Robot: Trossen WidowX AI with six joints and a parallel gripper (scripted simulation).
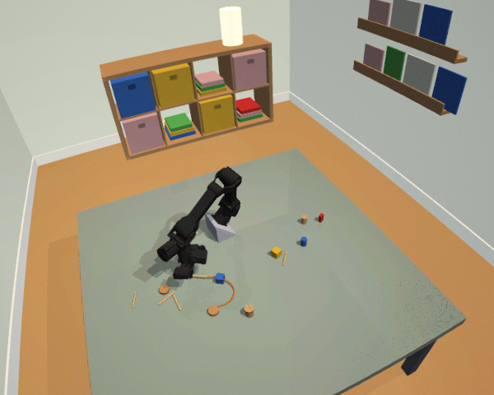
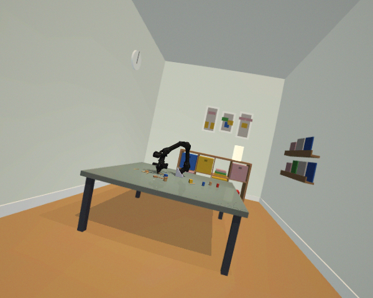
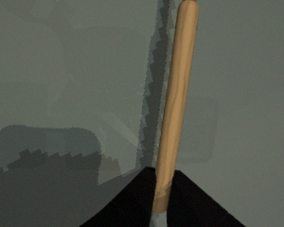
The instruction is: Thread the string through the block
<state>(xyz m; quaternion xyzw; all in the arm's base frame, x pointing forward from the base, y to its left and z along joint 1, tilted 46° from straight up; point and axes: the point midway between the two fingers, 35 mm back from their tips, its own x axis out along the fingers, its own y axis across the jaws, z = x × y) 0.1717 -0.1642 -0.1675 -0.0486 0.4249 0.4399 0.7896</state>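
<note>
Right now my gripper tip is 9 cm to the right of the blue cube, 8 cm short of it and 1 cm below it. Round my gripper tip: yellow cube 35 cm to the left, 10 cm ahead, 1 cm above; round wooden button 19 cm ahead; thin wooden stick 3 cm to the left, 3 cm ahead, 1 cm above.
</note>
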